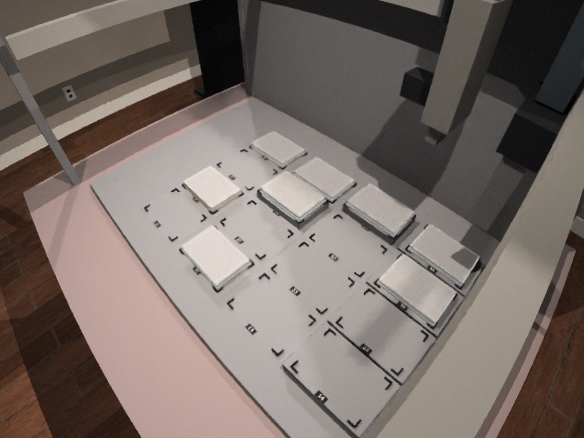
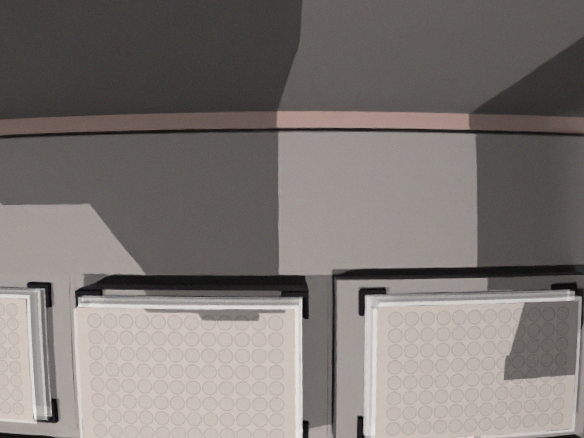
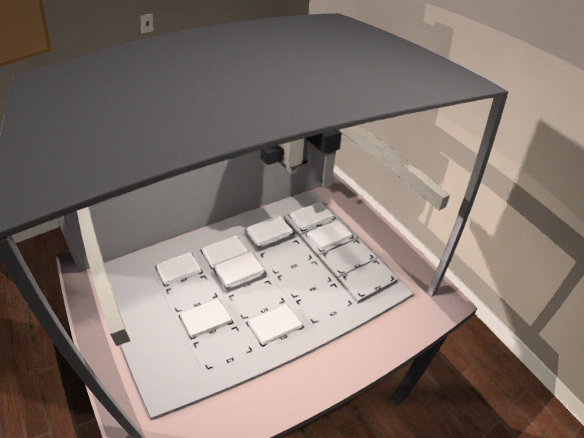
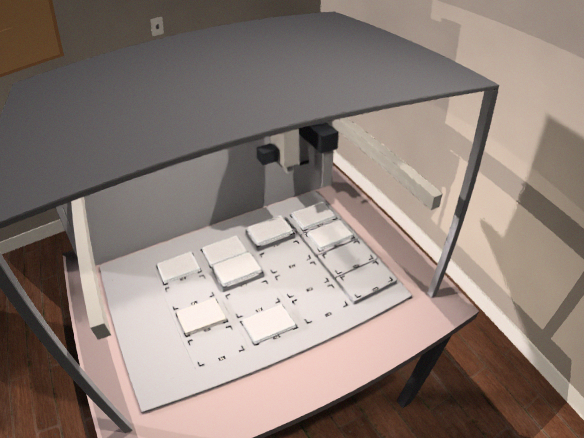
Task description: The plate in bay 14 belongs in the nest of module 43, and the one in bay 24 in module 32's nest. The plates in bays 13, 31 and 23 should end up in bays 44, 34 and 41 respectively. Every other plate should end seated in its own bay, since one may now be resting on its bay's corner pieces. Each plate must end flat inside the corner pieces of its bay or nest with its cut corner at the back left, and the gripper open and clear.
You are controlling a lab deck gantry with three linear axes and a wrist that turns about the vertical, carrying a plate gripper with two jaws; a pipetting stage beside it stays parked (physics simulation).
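Places are measured from the robot's base along level axes (x ahead, y left, z up), in centimetres.
Where they show: gripper, between the fingertips: (image 1: 492, 201) (image 3: 314, 174) (image 4: 314, 174); robot's base, origin of its link: (image 1: 145, 208) (image 3: 208, 368) (image 4: 200, 365).
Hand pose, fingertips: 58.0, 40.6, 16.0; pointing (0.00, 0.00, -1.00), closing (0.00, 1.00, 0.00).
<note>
Each offset is from my fingertips to the top centre of the thing, as dx, dy, dz. "*": to the spot under its first point.
Plates lie over bay 41 {* -50.8, -4.9, -14.6} (image 1: 277, 148) (image 3: 178, 268), bay 21 {* -50.7, -25.8, -14.5} (image 1: 212, 187) (image 3: 206, 318), bay 42 {* -34.4, -4.5, -14.6} (image 1: 325, 177) (image 3: 224, 251), bay 12 {* -34.2, -36.5, -14.5} (image 1: 216, 256) (image 3: 276, 324), bay 44 {* -2.7, -4.9, -13.1} (image 1: 442, 252) (image 2: 475, 350) and bay 34 {* -2.5, -15.5, -13.1} (image 1: 416, 287) (image 3: 330, 235). Another plate {-35.1, -14.9, -12.7} (image 1: 293, 195) (image 4: 237, 268) is in module 32's nest, and one {-18.8, -4.2, -12.7} (image 1: 380, 210) (image 2: 190, 360) in module 43's. All look flat; cut corners are too small to tell. My gripper (image 3: 324, 175) (image 4: 323, 175) is raised at the back right, open and empty, its far jaw hidden.
The parked pipetting stage (image 1: 462, 65) (image 3: 294, 154) hangs left of the gripper. The deck's back wall (image 1: 320, 90) stands behind the rear row. Side beams (image 3: 102, 280) (image 4: 395, 160) run along both sides. Bays 11, 22, 13, 23, 33, 14 and 24 hold no plates.
</note>
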